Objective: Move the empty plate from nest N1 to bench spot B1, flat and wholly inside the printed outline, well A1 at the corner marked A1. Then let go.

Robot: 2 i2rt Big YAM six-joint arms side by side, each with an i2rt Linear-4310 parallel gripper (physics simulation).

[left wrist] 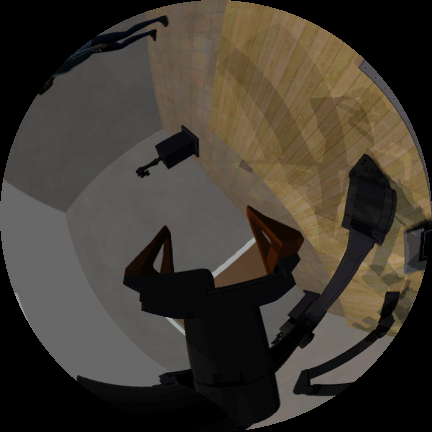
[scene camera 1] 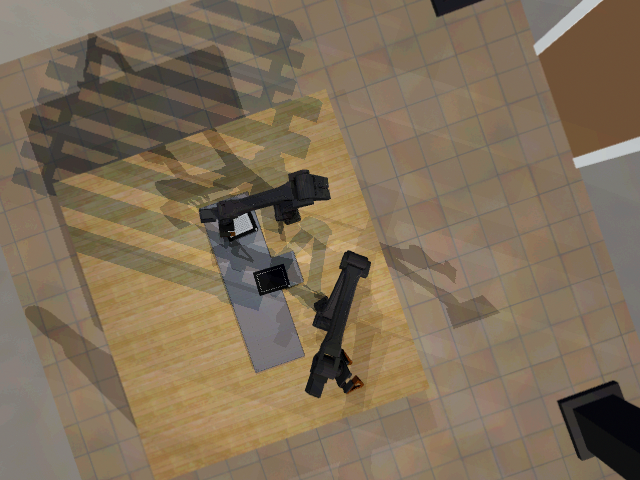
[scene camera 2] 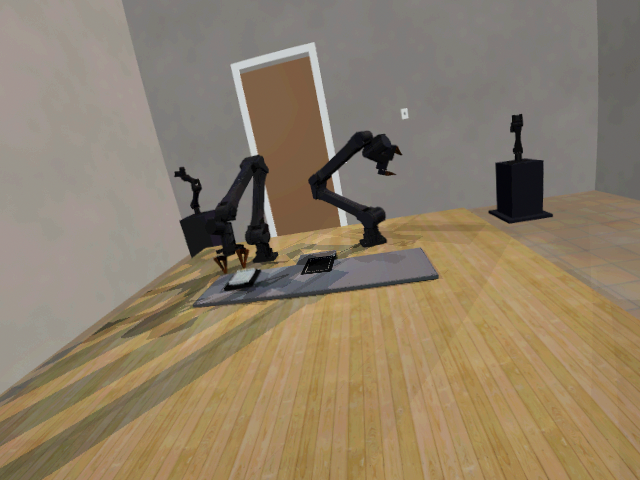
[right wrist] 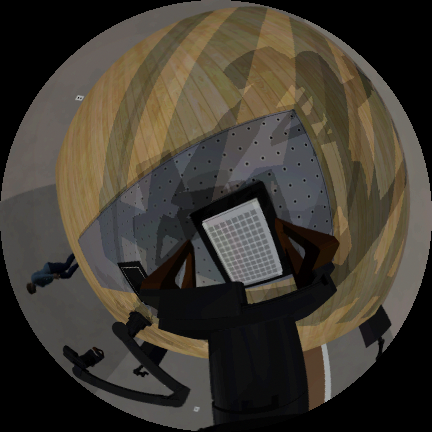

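Pixels of known places: left gripper, between the fingertips: (left wrist: 205, 219) (scene camera 1: 357, 374) (scene camera 2: 398, 164) (right wrist: 98, 354); right gripper, between the fingertips: (scene camera 1: 226, 226) (scene camera 2: 234, 270) (right wrist: 232, 233); left arm's base, origin of its link: (left wrist: 370, 180) (scene camera 1: 325, 309) (scene camera 2: 373, 242) (right wrist: 140, 317); right arm's base, origin of its link: (scene camera 1: 290, 212) (scene camera 2: 265, 258).
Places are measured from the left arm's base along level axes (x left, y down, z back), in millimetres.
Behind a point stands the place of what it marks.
The white plate with its grid of wells (scene camera 1: 241, 224) {y -38, x -616, z -135 mm} (scene camera 2: 243, 277) {y -38, x -612, z -181 mm} (right wrist: 243, 244) {y -38, x -626, z -162 mm} sits in a black nest (scene camera 2: 227, 287) {y -25, x -678, z -222 mm} (right wrist: 264, 192) {y -25, x -688, z -207 mm} near one end of the grey board. My right gripper (scene camera 2: 232, 264) {y -80, x -636, z -195 mm} (right wrist: 232, 233) {y -80, x -636, z -195 mm} is open and empty; it hangs a little above the plate, with its fingers apart on either side of it in the right wrist view. The black bench spot with a dashed white outline (scene camera 1: 271, 279) {y -15, x -290, z -160 mm} (scene camera 2: 318, 264) {y -15, x -291, z -161 mm} (right wrist: 132, 274) {y -15, x -298, z -202 mm} lies farther along the board, with no plate on it. My left gripper (scene camera 1: 353, 370) {y -347, x 182, z 18 mm} (scene camera 2: 392, 162) {y -347, x 182, z 18 mm} (left wrist: 205, 219) {y -347, x 182, z 18 mm} is open and empty, raised away from the board. The corner mark A1 is too small to read.
The grey perforated board (scene camera 1: 271, 335) {y -13, x -38, z -317 mm} (scene camera 2: 382, 268) {y -13, x -62, z -342 mm} (right wrist: 300, 165) {y -13, x -759, z -210 mm} lies on the wooden table (scene camera 1: 170, 330) {y 0, x -343, z -768 mm} (scene camera 2: 392, 372) {y 0, x -204, z -848 mm}. The left arm stands beside the board on the spot's side. Dark pedestals with small arms (scene camera 2: 519, 188) stand away from the table.
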